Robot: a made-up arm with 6 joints. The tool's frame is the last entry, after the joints. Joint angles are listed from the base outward.
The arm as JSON. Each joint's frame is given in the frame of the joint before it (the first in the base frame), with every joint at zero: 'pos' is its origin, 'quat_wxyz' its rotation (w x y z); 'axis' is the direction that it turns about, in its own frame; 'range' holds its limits. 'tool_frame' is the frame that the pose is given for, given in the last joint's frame.
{
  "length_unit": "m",
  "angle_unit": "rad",
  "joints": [
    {
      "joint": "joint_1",
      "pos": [
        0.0,
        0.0,
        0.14
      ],
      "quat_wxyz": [
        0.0,
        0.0,
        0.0,
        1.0
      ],
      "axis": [
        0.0,
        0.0,
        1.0
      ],
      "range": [
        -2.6,
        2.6
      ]
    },
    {
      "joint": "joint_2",
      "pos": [
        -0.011,
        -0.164,
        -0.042
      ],
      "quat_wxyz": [
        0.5,
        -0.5,
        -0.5,
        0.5
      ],
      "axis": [
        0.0,
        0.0,
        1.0
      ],
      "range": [
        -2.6,
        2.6
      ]
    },
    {
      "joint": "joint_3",
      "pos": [
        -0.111,
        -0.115,
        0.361
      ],
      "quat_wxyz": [
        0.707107,
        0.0,
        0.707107,
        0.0
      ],
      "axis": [
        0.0,
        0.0,
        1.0
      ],
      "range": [
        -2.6,
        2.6
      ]
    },
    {
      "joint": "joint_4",
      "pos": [
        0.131,
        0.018,
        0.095
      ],
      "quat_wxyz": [
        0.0,
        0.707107,
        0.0,
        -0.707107
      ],
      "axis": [
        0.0,
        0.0,
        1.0
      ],
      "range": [
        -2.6,
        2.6
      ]
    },
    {
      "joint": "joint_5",
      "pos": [
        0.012,
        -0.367,
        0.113
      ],
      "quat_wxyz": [
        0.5,
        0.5,
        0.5,
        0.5
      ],
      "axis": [
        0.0,
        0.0,
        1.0
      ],
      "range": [
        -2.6,
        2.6
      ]
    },
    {
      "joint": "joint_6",
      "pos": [
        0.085,
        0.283,
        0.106
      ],
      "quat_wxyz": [
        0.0,
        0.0,
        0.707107,
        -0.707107
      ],
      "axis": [
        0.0,
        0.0,
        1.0
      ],
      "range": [
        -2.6,
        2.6
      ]
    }
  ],
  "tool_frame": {
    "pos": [
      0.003,
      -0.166,
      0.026
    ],
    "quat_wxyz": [
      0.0,
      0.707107,
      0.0,
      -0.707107
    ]
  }
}
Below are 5 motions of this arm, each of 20 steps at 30 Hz.
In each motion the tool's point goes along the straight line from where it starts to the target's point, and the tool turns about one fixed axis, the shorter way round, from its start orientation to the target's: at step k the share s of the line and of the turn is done. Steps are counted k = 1, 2, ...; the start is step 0. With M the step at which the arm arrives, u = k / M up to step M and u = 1 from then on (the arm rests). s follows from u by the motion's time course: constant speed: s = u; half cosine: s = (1 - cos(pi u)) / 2; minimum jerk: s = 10 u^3 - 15 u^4 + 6 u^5.
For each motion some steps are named. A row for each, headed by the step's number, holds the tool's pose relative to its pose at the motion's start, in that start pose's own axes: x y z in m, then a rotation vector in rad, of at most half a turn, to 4 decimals.
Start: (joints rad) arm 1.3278 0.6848 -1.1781 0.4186 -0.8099 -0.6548
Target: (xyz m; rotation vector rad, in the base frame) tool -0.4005 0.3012 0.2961 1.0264 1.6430 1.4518
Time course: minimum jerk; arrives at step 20
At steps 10, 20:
10: -0.0817 -0.0754 -0.0791 -0.0321 0.3460 0.2191
20: -0.1635 -0.1509 -0.1581 -0.0642 0.6919 0.4382

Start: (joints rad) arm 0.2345 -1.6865 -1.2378 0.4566 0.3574 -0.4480
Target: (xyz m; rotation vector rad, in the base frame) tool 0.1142 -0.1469 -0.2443 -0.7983 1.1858 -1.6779
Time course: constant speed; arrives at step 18
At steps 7, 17, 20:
7: 0.0314 -0.0721 -0.0448 -0.1991 0.1961 -0.1569
17: 0.0762 -0.1751 -0.1089 -0.4834 0.4763 -0.3811
20: 0.0807 -0.1854 -0.1153 -0.5119 0.5043 -0.4035

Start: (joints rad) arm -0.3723 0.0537 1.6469 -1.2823 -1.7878 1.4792
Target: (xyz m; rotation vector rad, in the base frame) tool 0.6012 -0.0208 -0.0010 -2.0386 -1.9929 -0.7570
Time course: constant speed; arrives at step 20
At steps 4, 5, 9, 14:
4: 0.0231 -0.0424 0.0095 0.2580 0.1157 0.0971
5: 0.0289 -0.0530 0.0118 0.3225 0.1446 0.1214
9: 0.0520 -0.0954 0.0213 0.5804 0.2604 0.2185
14: 0.0808 -0.1485 0.0331 0.9029 0.4050 0.3399

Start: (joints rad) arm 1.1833 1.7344 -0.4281 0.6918 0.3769 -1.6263
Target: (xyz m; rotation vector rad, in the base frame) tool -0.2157 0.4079 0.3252 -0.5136 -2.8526 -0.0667
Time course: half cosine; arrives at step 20
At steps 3, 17, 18, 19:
3: -0.0096 -0.0110 0.0105 -0.0285 -0.0242 -0.0420
17: -0.1660 -0.1911 0.1818 -0.4939 -0.4190 -0.7287
18: -0.1713 -0.1971 0.1876 -0.5096 -0.4323 -0.7519
19: -0.1745 -0.2008 0.1911 -0.5191 -0.4404 -0.7660

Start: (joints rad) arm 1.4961 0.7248 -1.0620 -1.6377 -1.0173 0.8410
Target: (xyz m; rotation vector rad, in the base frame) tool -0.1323 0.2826 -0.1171 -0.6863 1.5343 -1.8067
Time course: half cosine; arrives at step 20
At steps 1, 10, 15, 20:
1: 0.0002 0.0000 -0.0002 -0.0001 -0.0066 0.0029
10: 0.0161 0.0024 -0.0125 -0.0050 -0.5381 0.2326
15: 0.0275 0.0042 -0.0214 -0.0085 -0.9187 0.3971
20: 0.0322 0.0049 -0.0251 -0.0100 -1.0763 0.4652

